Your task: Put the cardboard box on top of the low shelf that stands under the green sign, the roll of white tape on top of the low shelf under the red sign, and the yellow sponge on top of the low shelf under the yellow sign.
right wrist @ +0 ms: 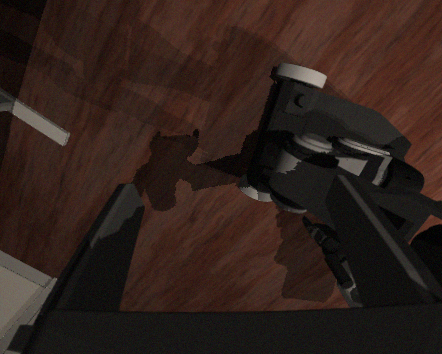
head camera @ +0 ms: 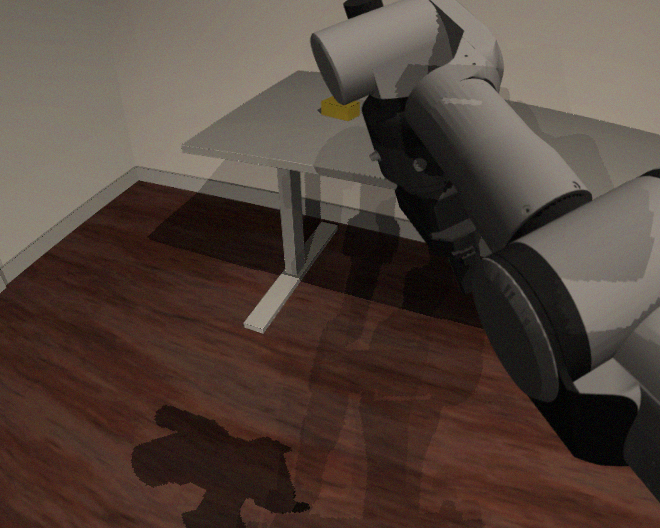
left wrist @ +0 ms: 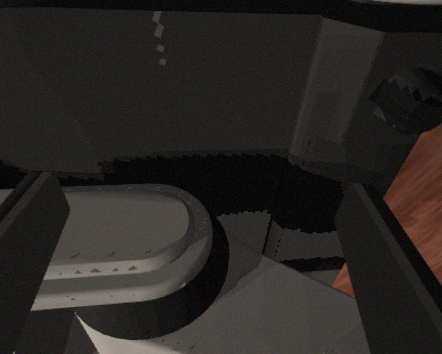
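Seen in the pictures: left gripper, fingertip midpoint: [right wrist: 315, 220] [left wrist: 204, 196]; right gripper, fingertip midpoint: [right wrist: 233, 191] [head camera: 447, 258]; robot's base, origin of the base link: [right wrist: 273, 132].
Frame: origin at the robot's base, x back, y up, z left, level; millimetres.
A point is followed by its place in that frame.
A yellow sponge [head camera: 340, 110] {x -1228, y 750, z 5 mm} lies on the grey table [head camera: 247, 126] {x -1187, y 720, z 282 mm} in the head view, partly overlapped by my right arm. My right gripper [right wrist: 233, 191] {x -250, y 947, z -119 mm} is open and empty, with its fingers over the wood floor, away from the sponge. In the head view its fingertips are largely hidden by the arm. My left gripper [left wrist: 204, 196] {x 187, y 368, z 219 mm} is open and empty, with parts of my own body behind its fingers. The cardboard box, the white tape, the low shelves and the signs do not show in these views.
The table's white foot [head camera: 272, 302] [right wrist: 40, 122] stands on the wood floor. A wall with a pale baseboard [head camera: 71, 211] {x -1748, y 94, z 1372 mm} runs behind and left of the table in the head view. My wheeled base [right wrist: 340, 120] {x 204, y 169, z -149 mm} shows at the right of the right wrist view.
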